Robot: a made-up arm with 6 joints. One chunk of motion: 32 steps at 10 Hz.
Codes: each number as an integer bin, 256 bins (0 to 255) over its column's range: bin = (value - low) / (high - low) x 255, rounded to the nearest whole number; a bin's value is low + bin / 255 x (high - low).
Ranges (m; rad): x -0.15..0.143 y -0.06..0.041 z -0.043..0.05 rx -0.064..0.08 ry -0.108..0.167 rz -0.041..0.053
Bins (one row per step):
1: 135 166 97 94 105 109
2: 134 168 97 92 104 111
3: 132 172 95 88 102 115
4: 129 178 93 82 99 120
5: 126 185 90 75 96 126
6: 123 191 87 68 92 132
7: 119 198 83 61 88 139
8: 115 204 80 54 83 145
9: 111 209 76 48 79 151
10: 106 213 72 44 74 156
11: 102 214 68 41 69 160
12: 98 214 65 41 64 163
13: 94 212 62 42 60 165
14: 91 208 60 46 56 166
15: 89 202 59 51 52 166
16: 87 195 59 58 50 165
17: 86 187 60 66 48 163
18: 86 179 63 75 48 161
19: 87 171 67 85 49 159
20: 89 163 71 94 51 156
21: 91 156 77 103 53 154
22: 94 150 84 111 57 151
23: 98 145 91 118 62 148
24: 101 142 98 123 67 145
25: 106 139 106 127 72 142
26: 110 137 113 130 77 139
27: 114 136 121 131 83 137
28: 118 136 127 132 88 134
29: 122 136 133 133 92 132
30: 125 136 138 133 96 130
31: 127 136 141 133 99 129
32: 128 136 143 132 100 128
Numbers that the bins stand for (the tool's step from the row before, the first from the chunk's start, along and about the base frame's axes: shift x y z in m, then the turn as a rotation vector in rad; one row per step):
1: 0.00512 0.00575 -0.00762 -0.01092 0.00524 -0.00082
2: 0.00397 0.00654 -0.00762 -0.01205 0.00416 -0.00008
3: 0.00167 0.00813 -0.00835 -0.01431 0.00200 0.00139
4: -0.00178 0.01050 -0.00908 -0.01769 -0.00124 0.00324
5: -0.00522 0.01327 -0.01018 -0.02165 -0.00447 0.00545
6: -0.00867 0.01565 -0.01127 -0.02560 -0.00878 0.00766
7: -0.01327 0.01842 -0.01273 -0.02955 -0.01310 0.01024
8: -0.01786 0.02080 -0.01382 -0.03351 -0.01849 0.01245
9: -0.02246 0.02278 -0.01528 -0.03689 -0.02280 0.01466
10: -0.02820 0.02436 -0.01674 -0.03915 -0.02820 0.01651
11: -0.03280 0.02476 -0.01820 -0.04085 -0.03359 0.01798
12: -0.03740 0.02476 -0.01929 -0.04085 -0.03898 0.01909
13: -0.04199 0.02397 -0.02039 -0.04028 -0.04329 0.01982
14: -0.04544 0.02238 -0.02112 -0.03802 -0.04761 0.02019
15: -0.04774 0.02001 -0.02148 -0.03520 -0.05192 0.02019
16: -0.05004 0.01724 -0.02148 -0.03125 -0.05408 0.01982
17: -0.05118 0.01407 -0.02112 -0.02673 -0.05624 0.01909
18: -0.05118 0.01090 -0.02002 -0.02165 -0.05624 0.01835
19: -0.05004 0.00773 -0.01856 -0.01600 -0.05516 0.01761
20: -0.04774 0.00456 -0.01711 -0.01092 -0.05300 0.01651
21: -0.04544 0.00179 -0.01492 -0.00584 -0.05084 0.01577
22: -0.04199 -0.00059 -0.01236 -0.00132 -0.04653 0.01466
23: -0.03740 -0.00257 -0.00981 0.00264 -0.04114 0.01356
24: -0.03395 -0.00376 -0.00726 0.00546 -0.03575 0.01245
25: -0.02820 -0.00495 -0.00434 0.00772 -0.03035 0.01135
26: -0.02361 -0.00574 -0.00179 0.00941 -0.02496 0.01024
27: -0.01901 -0.00613 0.00113 0.00998 -0.01849 0.00950
28: -0.01442 -0.00613 0.00332 0.01054 -0.01310 0.00840
29: -0.00982 -0.00613 0.00551 0.01111 -0.00878 0.00766
30: -0.00637 -0.00613 0.00733 0.01111 -0.00447 0.00692
31: -0.00407 -0.00613 0.00842 0.01111 -0.00124 0.00655
32: -0.00293 -0.00613 0.00915 0.01054 -0.00016 0.00618

